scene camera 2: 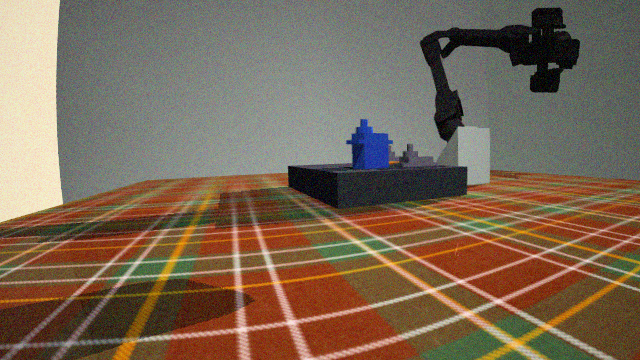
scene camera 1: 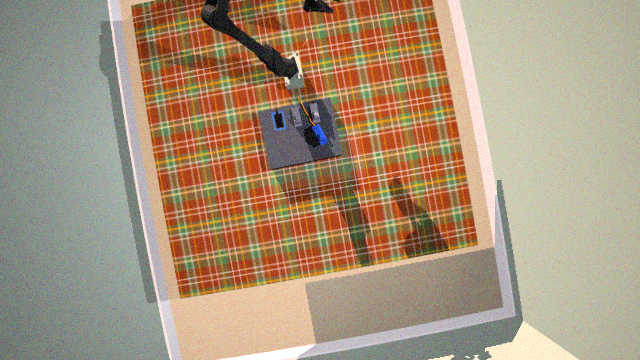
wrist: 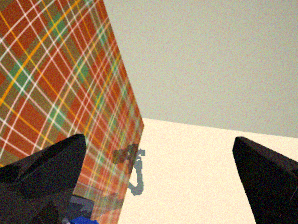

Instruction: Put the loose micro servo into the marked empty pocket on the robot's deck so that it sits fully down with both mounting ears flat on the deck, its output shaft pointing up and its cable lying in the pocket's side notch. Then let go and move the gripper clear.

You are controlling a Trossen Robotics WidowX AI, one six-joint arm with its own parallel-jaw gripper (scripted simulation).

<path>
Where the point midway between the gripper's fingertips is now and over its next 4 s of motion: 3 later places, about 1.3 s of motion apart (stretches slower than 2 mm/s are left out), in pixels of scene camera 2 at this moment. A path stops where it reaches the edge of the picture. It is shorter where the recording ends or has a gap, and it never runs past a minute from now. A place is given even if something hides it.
My gripper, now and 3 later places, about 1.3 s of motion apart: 562, 47; 505, 30; 387, 101; 376, 139
</path>
